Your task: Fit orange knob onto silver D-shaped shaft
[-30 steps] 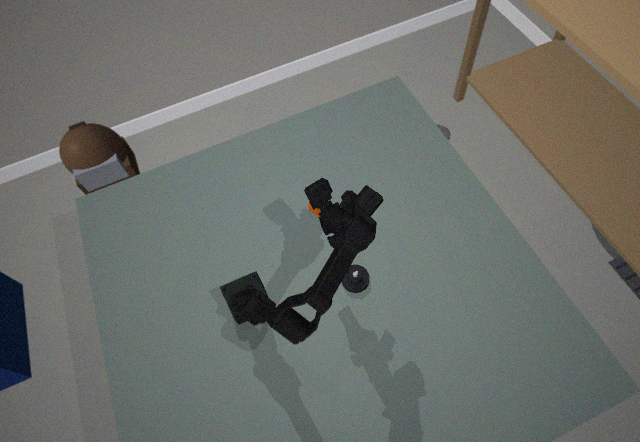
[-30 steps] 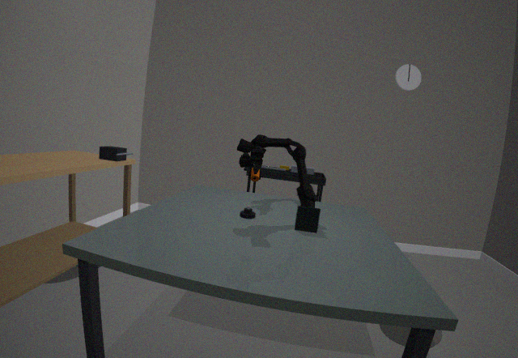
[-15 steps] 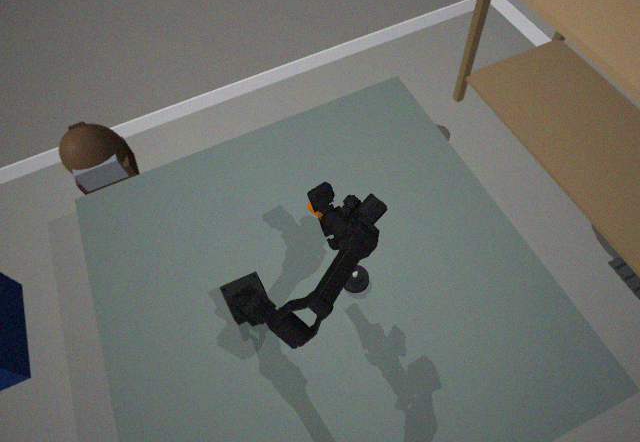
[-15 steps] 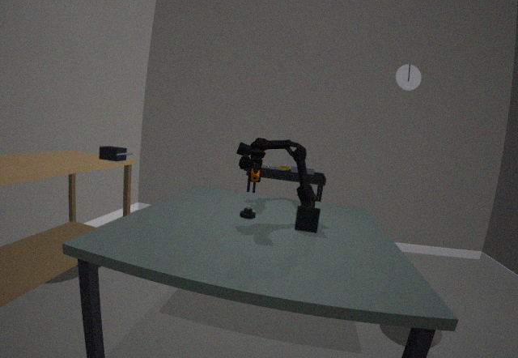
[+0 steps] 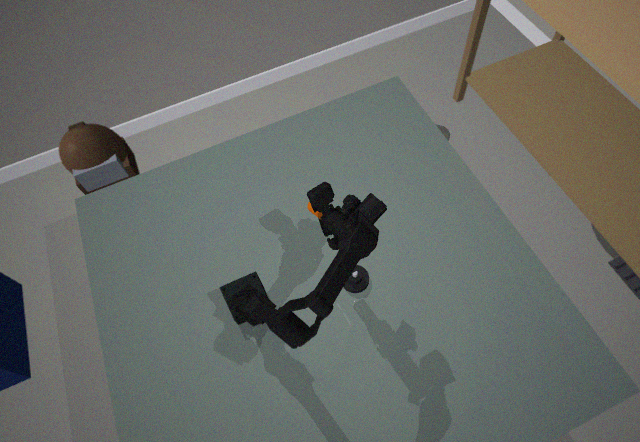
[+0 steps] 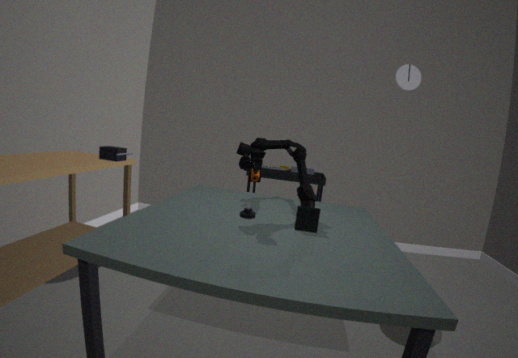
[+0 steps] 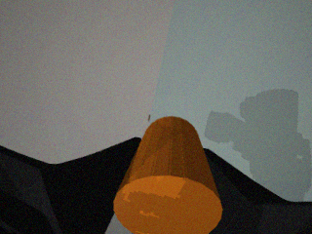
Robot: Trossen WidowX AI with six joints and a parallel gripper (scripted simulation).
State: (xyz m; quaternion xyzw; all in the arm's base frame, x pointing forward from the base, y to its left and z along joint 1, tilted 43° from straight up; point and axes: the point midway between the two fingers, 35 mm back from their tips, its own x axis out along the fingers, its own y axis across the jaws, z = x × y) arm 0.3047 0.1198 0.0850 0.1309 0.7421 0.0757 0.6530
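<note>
The orange knob is 30 mm to the right of my gripper tip and 20 mm above it. From my gripper tip the other things lie so: dark round pedestal (20 mm ahead, 160 mm to the right, 210 mm below).
</note>
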